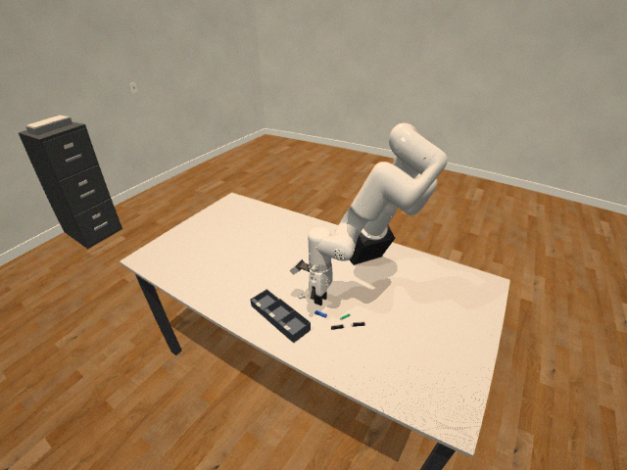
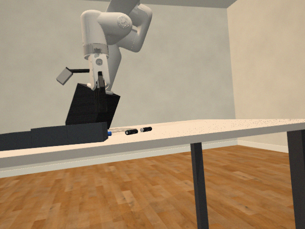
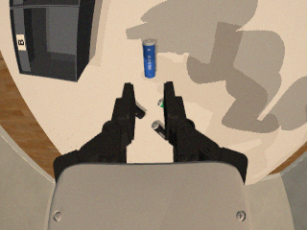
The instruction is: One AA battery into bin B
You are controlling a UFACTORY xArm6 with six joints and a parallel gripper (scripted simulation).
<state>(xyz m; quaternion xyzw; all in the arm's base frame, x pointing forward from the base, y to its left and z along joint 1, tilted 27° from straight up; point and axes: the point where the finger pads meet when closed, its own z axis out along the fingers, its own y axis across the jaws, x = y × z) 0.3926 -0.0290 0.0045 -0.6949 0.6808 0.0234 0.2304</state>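
My gripper is now 90 mm above the blue battery. The rest, counted from my hand: dark bin row: 120 mm to the right, 90 mm ahead, 70 mm below; green cell: 90 mm below, 80 mm to the left, 40 mm behind; white piece: 120 mm to the right, 90 mm below, 40 mm behind.
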